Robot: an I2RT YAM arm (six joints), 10 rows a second.
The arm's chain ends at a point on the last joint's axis. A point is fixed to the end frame.
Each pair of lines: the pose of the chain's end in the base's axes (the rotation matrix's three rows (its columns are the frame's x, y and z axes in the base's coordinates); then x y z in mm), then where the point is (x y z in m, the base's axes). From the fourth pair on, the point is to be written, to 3 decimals.
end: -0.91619, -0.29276, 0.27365; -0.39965, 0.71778, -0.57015; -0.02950, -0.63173, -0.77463; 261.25, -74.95, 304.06
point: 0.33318 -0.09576 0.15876
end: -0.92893, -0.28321, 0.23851; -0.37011, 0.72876, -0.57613; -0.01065, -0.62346, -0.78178; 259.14, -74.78, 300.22
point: 0.32722 -0.09741 0.15334
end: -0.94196, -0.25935, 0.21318; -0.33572, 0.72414, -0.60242; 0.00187, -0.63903, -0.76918; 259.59, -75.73, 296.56
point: 0.32604 -0.10424 0.14996
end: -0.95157, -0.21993, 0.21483; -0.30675, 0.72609, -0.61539; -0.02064, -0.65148, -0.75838; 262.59, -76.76, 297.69
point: 0.332 -0.109 0.153
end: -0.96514, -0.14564, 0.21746; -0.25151, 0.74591, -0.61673; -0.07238, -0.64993, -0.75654; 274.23, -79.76, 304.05
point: 0.349 -0.114 0.163
